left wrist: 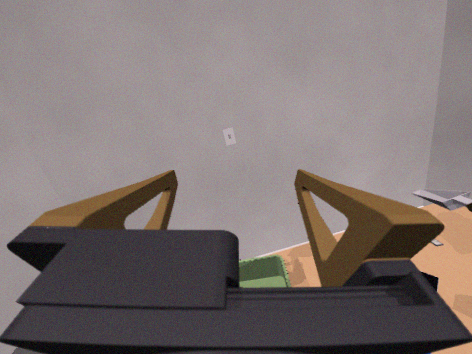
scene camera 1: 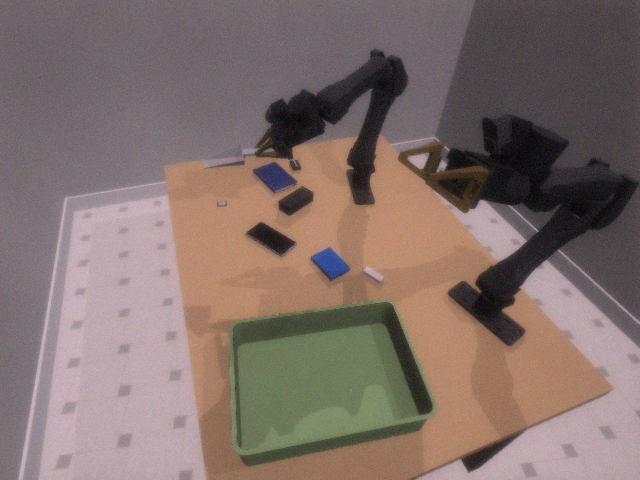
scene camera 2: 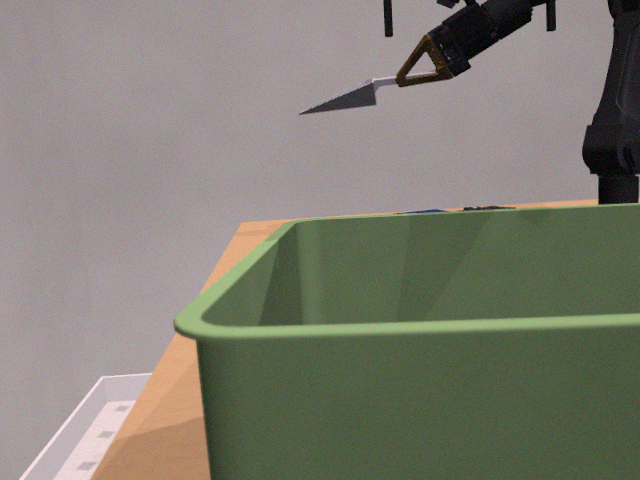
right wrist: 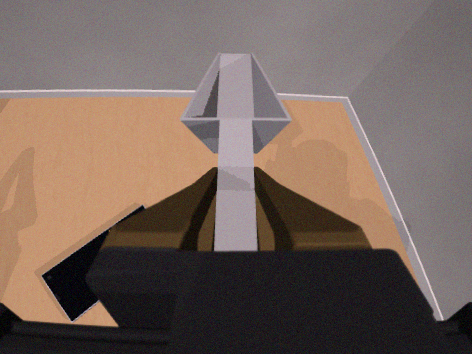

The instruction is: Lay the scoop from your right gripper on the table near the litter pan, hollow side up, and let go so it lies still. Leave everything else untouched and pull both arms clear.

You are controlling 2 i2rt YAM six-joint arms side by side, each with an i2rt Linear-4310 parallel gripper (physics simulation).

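Frame: origin at the left arm's base, x left, y ahead, z down, level; metres.
Where they show: left gripper, fingertip midpoint: [left wrist: 236, 176] [scene camera 1: 412, 166]; right gripper, fingertip midpoint: [scene camera 1: 255, 152] [scene camera 2: 396, 82] [right wrist: 235, 176]; left arm's base, link origin: [scene camera 1: 484, 312]; right arm's base, link origin: [scene camera 1: 359, 187].
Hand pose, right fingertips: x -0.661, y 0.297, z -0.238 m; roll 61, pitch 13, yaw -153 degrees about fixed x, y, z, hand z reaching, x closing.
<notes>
Things, the pixels of their top centre, and the offset from my right fingertips. Level surfaces: height alone.
- grey scoop, top centre: [right wrist: 245, 97] [scene camera 2: 365, 75] [scene camera 1: 238, 148] [left wrist: 453, 192] dx -0.023, dy +0.039, dz -0.014 m
- table, surface height: dz +0.238 m
- green litter pan, top centre: [scene camera 2: 630, 235] [scene camera 1: 326, 364] [left wrist: 242, 323] dx +0.571, dy +0.169, dz +0.143 m
- black phone, top centre: [right wrist: 110, 257] [scene camera 1: 270, 237] dx +0.112, dy +0.030, dz +0.229 m
- bright blue booklet, top centre: [scene camera 1: 330, 261] dx +0.298, dy -0.058, dz +0.223 m
- white stick, top centre: [scene camera 1: 373, 273] dx +0.401, dy -0.134, dz +0.226 m
- black box, top centre: [scene camera 2: 479, 210] [scene camera 1: 296, 196] dx +0.018, dy -0.127, dz +0.201 m
- dark blue book, top centre: [scene camera 2: 434, 214] [scene camera 1: 275, 175] dx -0.151, dy -0.147, dz +0.225 m
- small dark item, top centre: [scene camera 1: 295, 162] dx -0.177, dy -0.252, dz +0.223 m
- small grey item, top centre: [scene camera 1: 221, 203] dx -0.124, dy +0.079, dz +0.236 m
The grey scoop [scene camera 1: 225, 156] [scene camera 2: 345, 99] [left wrist: 451, 200] [right wrist: 236, 107] is held in the air, well above the table [scene camera 1: 204, 229] [right wrist: 115, 145]. Its hollow side faces up and its pointed tip dips slightly. My right gripper [scene camera 1: 257, 151] [scene camera 2: 399, 81] [right wrist: 235, 176] is shut on the scoop's handle. The green litter pan [scene camera 1: 315, 366] [scene camera 2: 413, 392] [left wrist: 265, 267] stands on the table at the bottom of scene camera 1, far from the scoop. My left gripper [scene camera 1: 415, 168] [left wrist: 236, 176] is open and empty, raised at the right of scene camera 1.
In scene camera 1, a black phone [scene camera 1: 270, 238], a bright blue booklet [scene camera 1: 330, 262] and a white stick [scene camera 1: 373, 274] lie beyond the pan. Farther back are a black box [scene camera 1: 296, 200], a dark blue book [scene camera 1: 273, 176], a small dark item [scene camera 1: 295, 164] and a small grey item [scene camera 1: 221, 203].
</notes>
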